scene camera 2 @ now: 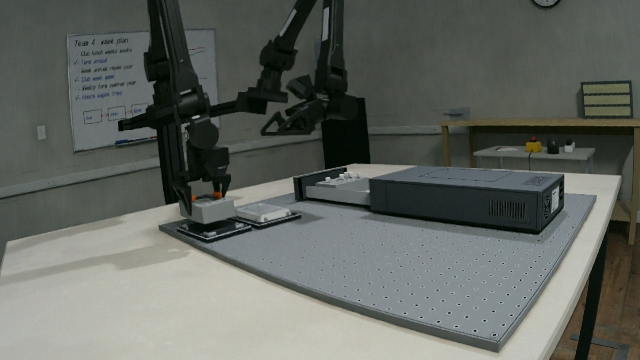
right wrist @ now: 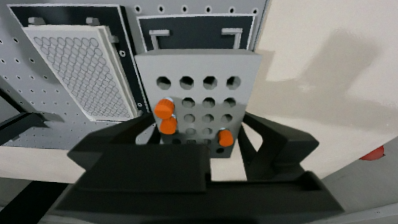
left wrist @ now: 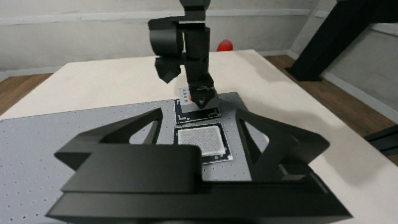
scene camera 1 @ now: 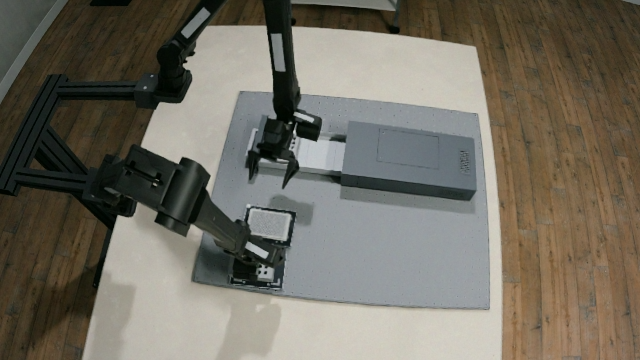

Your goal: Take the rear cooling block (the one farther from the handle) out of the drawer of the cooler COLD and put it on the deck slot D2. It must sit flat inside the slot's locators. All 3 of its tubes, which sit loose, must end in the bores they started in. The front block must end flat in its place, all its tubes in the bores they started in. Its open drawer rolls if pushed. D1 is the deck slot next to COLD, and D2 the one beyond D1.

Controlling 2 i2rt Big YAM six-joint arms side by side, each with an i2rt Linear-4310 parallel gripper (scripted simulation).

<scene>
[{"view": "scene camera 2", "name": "left gripper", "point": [268,133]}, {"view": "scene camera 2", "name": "right gripper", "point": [205,211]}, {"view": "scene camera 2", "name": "cooler COLD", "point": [527,201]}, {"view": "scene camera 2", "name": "cooling block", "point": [206,209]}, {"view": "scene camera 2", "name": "deck slot D2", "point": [216,225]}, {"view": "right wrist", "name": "right gripper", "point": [199,111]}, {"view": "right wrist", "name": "white plate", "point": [88,66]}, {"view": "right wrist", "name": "cooling block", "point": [195,79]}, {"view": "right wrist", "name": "deck slot D2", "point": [200,32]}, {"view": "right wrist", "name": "deck slot D1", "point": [114,23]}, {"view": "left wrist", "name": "left gripper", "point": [199,111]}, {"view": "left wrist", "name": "right gripper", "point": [199,99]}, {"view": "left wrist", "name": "white plate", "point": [208,139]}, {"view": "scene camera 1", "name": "left gripper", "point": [265,184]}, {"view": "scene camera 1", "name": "white plate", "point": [272,225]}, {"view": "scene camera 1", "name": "cooler COLD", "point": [380,157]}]
</scene>
